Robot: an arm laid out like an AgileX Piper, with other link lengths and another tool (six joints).
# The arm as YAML. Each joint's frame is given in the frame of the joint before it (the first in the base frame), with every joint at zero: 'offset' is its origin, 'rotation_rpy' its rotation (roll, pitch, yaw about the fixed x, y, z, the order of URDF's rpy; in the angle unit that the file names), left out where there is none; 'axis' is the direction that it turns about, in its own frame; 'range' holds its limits. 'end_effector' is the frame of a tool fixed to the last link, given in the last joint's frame.
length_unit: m
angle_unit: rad
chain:
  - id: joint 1
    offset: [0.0, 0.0, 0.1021]
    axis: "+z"
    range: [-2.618, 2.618]
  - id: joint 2
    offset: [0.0, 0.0, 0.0]
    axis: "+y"
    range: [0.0, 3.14]
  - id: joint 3
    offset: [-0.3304, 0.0, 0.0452]
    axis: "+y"
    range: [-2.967, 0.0]
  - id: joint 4
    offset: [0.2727, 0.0, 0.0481]
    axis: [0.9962, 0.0, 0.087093]
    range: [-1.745, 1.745]
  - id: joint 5
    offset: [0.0, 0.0, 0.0]
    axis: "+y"
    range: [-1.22, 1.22]
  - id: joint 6
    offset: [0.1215, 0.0, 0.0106]
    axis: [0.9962, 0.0, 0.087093]
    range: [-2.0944, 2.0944]
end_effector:
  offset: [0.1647, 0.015, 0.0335]
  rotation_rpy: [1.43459, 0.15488, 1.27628]
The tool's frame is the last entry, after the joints.
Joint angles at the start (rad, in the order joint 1, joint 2, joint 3, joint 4, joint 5, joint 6):
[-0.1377, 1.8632, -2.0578, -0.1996, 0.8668, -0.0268]
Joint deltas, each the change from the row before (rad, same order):
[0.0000, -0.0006, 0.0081, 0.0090, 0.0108, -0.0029]
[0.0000, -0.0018, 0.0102, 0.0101, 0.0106, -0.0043]
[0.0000, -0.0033, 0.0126, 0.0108, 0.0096, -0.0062]
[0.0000, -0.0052, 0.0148, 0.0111, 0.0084, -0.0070]
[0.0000, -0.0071, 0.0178, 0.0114, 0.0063, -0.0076]
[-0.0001, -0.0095, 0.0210, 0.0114, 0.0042, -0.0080]
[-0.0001, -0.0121, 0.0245, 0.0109, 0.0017, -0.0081]
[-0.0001, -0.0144, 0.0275, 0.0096, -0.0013, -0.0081]
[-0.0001, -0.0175, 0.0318, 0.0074, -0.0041, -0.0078]
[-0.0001, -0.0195, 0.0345, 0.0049, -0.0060, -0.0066]
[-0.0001, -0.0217, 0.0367, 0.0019, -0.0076, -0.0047]
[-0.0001, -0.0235, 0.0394, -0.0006, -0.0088, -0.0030]
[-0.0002, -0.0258, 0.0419, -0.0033, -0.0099, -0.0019]
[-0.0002, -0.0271, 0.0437, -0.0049, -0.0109, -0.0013]
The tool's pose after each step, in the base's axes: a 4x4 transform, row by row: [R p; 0 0 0 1], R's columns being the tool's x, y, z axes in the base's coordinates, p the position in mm. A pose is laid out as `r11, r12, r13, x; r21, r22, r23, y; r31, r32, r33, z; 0, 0, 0, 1`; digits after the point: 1 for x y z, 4 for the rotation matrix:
0.2698, 0.6080, 0.7467, 636.1; 0.8289, 0.2480, -0.5015, -113.0; -0.4901, 0.7542, -0.4370, 355.7; 0, 0, 0, 1
0.2582, 0.6209, 0.7401, 633.8; 0.8343, 0.2430, -0.4949, -110.8; -0.4871, 0.7452, -0.4553, 348.8; 0, 0, 0, 1
0.2452, 0.6336, 0.7338, 631.0; 0.8396, 0.2396, -0.4874, -108.3; -0.4847, 0.7356, -0.4732, 341.9; 0, 0, 0, 1
0.2318, 0.6453, 0.7279, 627.8; 0.8449, 0.2373, -0.4795, -105.6; -0.4822, 0.7261, -0.4901, 335.5; 0, 0, 0, 1
0.2182, 0.6560, 0.7225, 624.1; 0.8500, 0.2359, -0.4709, -102.7; -0.4794, 0.7170, -0.5061, 329.3; 0, 0, 0, 1
0.2048, 0.6655, 0.7177, 619.9; 0.8550, 0.2353, -0.4622, -99.6; -0.4765, 0.7083, -0.5208, 323.5; 0, 0, 0, 1
0.1919, 0.6738, 0.7135, 615.1; 0.8595, 0.2356, -0.4536, -96.5; -0.4738, 0.7003, -0.5339, 318.3; 0, 0, 0, 1
0.1800, 0.6805, 0.7103, 609.9; 0.8632, 0.2370, -0.4458, -93.6; -0.4717, 0.6934, -0.5447, 313.7; 0, 0, 0, 1
0.1690, 0.6862, 0.7075, 604.0; 0.8657, 0.2398, -0.4394, -91.0; -0.4711, 0.6868, -0.5535, 309.5; 0, 0, 0, 1
0.1595, 0.6913, 0.7048, 597.5; 0.8672, 0.2430, -0.4347, -88.8; -0.4717, 0.6805, -0.5607, 305.5; 0, 0, 0, 1
0.1522, 0.6957, 0.7021, 590.4; 0.8675, 0.2463, -0.4321, -87.3; -0.4735, 0.6748, -0.5660, 302.0; 0, 0, 0, 1
0.1462, 0.7002, 0.6988, 582.7; 0.8671, 0.2494, -0.4313, -86.1; -0.4763, 0.6690, -0.5706, 298.5; 0, 0, 0, 1
0.1414, 0.7044, 0.6956, 574.2; 0.8654, 0.2532, -0.4323, -85.6; -0.4806, 0.6631, -0.5739, 295.1; 0, 0, 0, 1
0.1370, 0.7085, 0.6923, 565.2; 0.8632, 0.2574, -0.4343, -85.2; -0.4859, 0.6571, -0.5763, 291.6; 0, 0, 0, 1

